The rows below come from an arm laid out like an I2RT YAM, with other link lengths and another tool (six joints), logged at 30 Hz.
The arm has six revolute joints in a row. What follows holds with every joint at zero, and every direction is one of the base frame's.
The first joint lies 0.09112 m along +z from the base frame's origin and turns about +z.
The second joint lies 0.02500 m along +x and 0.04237 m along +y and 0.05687 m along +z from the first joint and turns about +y.
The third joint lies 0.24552 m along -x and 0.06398 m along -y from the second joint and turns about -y.
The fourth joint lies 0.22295 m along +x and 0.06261 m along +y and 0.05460 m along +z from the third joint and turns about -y.
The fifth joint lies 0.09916 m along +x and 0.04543 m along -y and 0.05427 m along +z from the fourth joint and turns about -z.
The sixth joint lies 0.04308 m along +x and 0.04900 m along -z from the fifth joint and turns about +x.
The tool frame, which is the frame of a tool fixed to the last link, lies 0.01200 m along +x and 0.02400 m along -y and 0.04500 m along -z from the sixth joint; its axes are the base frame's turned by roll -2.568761, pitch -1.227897 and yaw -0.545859 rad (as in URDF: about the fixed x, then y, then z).
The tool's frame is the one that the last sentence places.
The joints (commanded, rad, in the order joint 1, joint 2, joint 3, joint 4, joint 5, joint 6), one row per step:
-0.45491 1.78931 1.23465 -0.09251 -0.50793 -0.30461
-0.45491 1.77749 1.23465 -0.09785 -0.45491 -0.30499
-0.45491 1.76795 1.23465 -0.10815 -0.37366 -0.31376
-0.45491 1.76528 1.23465 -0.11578 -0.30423 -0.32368
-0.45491 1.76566 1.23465 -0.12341 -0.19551 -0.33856
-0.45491 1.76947 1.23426 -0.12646 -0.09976 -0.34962
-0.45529 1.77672 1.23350 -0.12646 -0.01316 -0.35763
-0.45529 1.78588 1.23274 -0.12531 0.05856 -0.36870
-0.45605 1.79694 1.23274 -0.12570 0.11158 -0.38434
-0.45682 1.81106 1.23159 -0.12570 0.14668 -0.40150
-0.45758 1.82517 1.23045 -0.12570 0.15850 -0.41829
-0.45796 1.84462 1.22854 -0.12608 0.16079 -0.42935
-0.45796 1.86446 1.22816 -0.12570 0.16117 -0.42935
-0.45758 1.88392 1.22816 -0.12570 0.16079 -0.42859
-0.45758 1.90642 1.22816 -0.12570 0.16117 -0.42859
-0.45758 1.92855 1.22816 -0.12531 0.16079 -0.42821
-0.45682 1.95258 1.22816 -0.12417 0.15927 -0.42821
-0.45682 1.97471 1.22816 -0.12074 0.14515 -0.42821
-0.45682 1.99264 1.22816 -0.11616 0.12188 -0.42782
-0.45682 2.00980 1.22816 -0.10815 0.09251 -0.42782
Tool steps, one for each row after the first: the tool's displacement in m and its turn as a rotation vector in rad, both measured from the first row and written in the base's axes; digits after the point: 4 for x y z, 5 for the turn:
-0.0029 -0.0025 0.0042 -0.03176 0.00813 -0.04220
-0.0073 -0.0065 0.0074 -0.08262 0.02970 -0.10238
-0.0109 -0.0101 0.0084 -0.12650 0.05263 -0.15198
-0.0163 -0.0156 0.0093 -0.19488 0.09025 -0.22915
-0.0209 -0.0201 0.0094 -0.25365 0.12488 -0.29746
-0.0250 -0.0241 0.0085 -0.30501 0.15844 -0.35996
-0.0282 -0.0273 0.0071 -0.35082 0.18944 -0.40780
-0.0306 -0.0301 0.0049 -0.38950 0.21905 -0.43778
-0.0322 -0.0322 0.0010 -0.41875 0.24781 -0.45134
-0.0325 -0.0336 -0.0037 -0.43482 0.26945 -0.44664
-0.0324 -0.0343 -0.0111 -0.43964 0.29314 -0.43601
-0.0319 -0.0346 -0.0185 -0.43534 0.31230 -0.43113
-0.0314 -0.0346 -0.0258 -0.43016 0.33062 -0.42589
-0.0311 -0.0348 -0.0341 -0.42520 0.35230 -0.42025
-0.0309 -0.0348 -0.0424 -0.41966 0.37291 -0.41448
-0.0306 -0.0346 -0.0513 -0.41354 0.39411 -0.40655
-0.0297 -0.0342 -0.0598 -0.40048 0.40717 -0.39145
-0.0283 -0.0336 -0.0670 -0.38258 0.41188 -0.37168
-0.0263 -0.0330 -0.0739 -0.36201 0.41050 -0.34859

